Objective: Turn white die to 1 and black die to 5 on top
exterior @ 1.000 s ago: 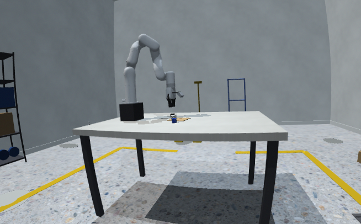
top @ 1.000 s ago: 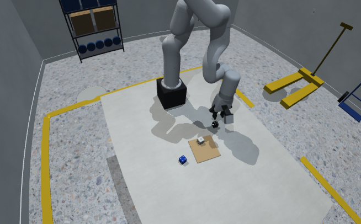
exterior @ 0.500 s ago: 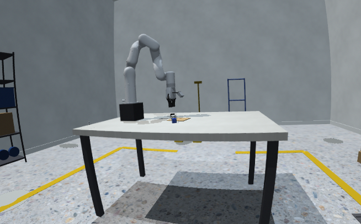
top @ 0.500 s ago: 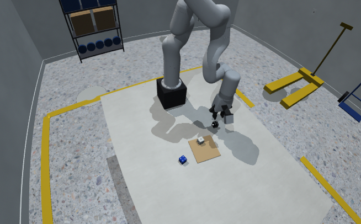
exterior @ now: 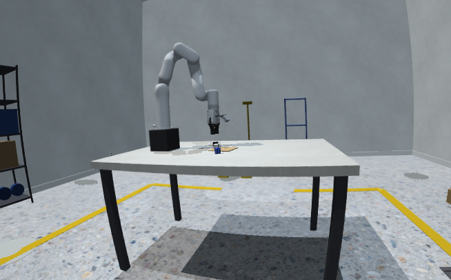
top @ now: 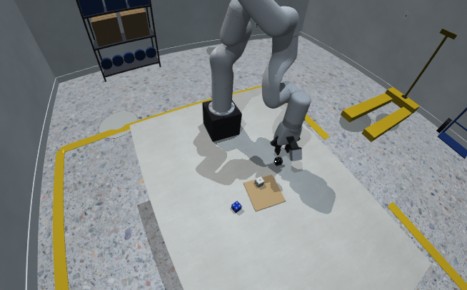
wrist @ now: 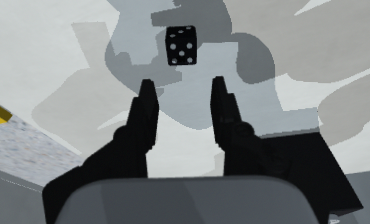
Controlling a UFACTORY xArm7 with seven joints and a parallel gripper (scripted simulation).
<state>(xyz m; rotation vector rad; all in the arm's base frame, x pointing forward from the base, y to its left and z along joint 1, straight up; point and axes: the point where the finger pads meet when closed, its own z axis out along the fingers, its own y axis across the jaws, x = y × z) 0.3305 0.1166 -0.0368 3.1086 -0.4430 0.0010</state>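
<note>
The black die is 90 mm below my hand. Also, from my hand: blue die 290 mm to the right, 90 mm below, 90 mm ahead; then white die 150 mm to the right, 90 mm below, 50 mm ahead; then tan mat 150 mm to the right, 100 mm below, 90 mm ahead.
</note>
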